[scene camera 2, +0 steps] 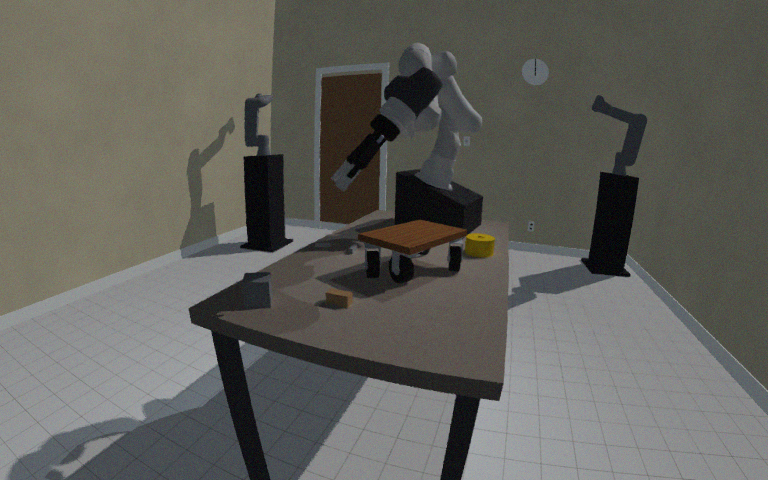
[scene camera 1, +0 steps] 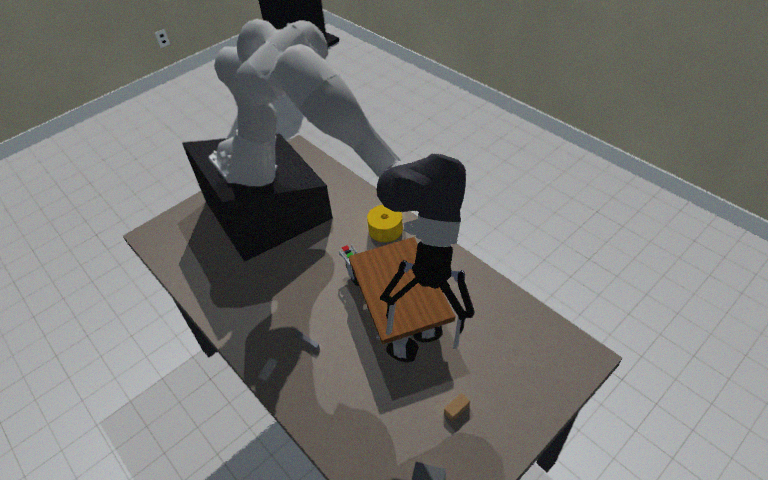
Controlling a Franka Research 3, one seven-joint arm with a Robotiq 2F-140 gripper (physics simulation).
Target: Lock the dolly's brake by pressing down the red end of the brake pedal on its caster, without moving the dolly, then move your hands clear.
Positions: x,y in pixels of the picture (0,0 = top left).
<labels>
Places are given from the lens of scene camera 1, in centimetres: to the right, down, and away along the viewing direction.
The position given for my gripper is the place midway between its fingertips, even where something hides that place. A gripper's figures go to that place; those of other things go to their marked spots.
my gripper (scene camera 1: 421,339): 8, 22, 120
dolly (scene camera 1: 421,312): 10, 19, 144
yellow cylinder (scene camera 1: 385,225): 0, -5, 175
The marked spots on the dolly and the yellow cylinder are 40 cm apart.
</labels>
